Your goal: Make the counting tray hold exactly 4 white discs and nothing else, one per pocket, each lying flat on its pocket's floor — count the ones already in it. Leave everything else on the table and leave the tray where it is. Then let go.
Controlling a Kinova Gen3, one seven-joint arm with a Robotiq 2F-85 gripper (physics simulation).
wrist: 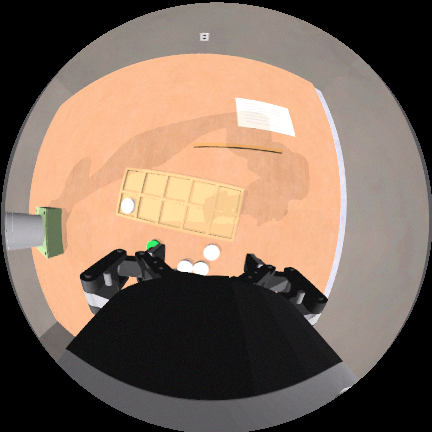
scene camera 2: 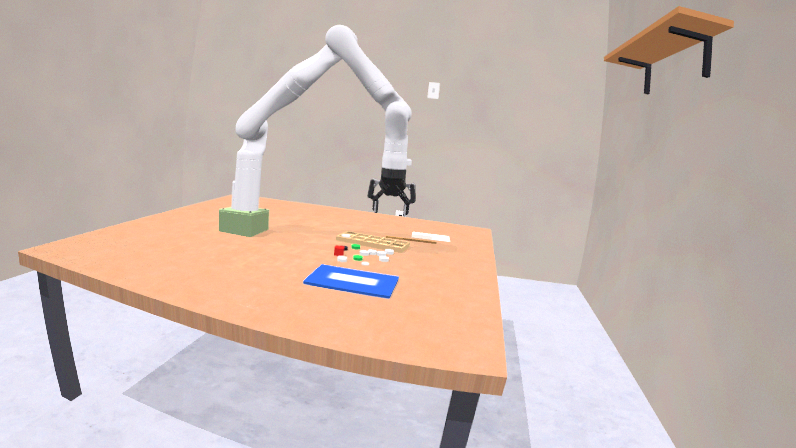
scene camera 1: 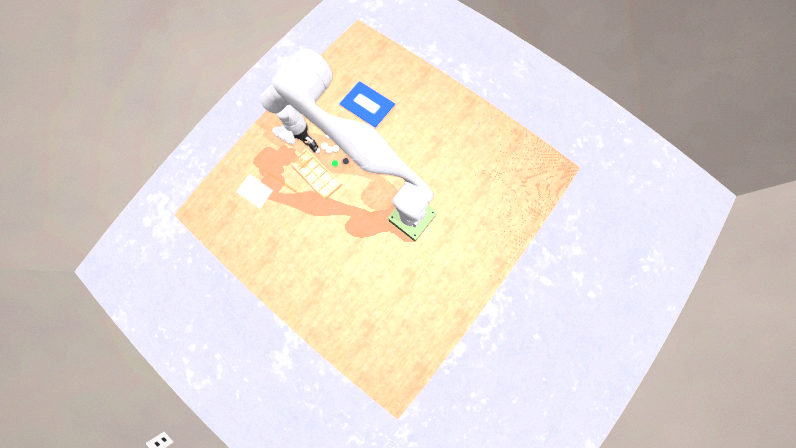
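Note:
The wooden counting tray (scene camera 1: 316, 174) (scene camera 2: 370, 245) (wrist: 170, 226) has two rows of pockets. One white disc (scene camera 2: 346, 235) (wrist: 128, 205) lies in its corner pocket nearest the robot's base; the other pockets look empty in the wrist view. My gripper (scene camera 2: 391, 212) (wrist: 204, 257) is open and empty, above the table beside the tray. Below it, in the wrist view, a loose white disc (wrist: 211, 252) lies near the tray's long side. Two more white discs (wrist: 185, 266) (wrist: 201, 268) lie close together, partly cut off by the gripper body. Several loose white discs (scene camera 2: 383, 258) show in scene camera 2.
Green discs (scene camera 2: 355, 246) (scene camera 2: 358, 257) (wrist: 153, 245), a red block (scene camera 2: 338, 250) and a small dark piece (scene camera 1: 345, 160) lie near the white discs. A blue board (scene camera 1: 381, 105) (scene camera 2: 317, 278) lies beyond them. A thin stick (scene camera 2: 414, 239) (wrist: 237, 147) and paper (scene camera 1: 254, 191) (wrist: 265, 117) lie across the tray.

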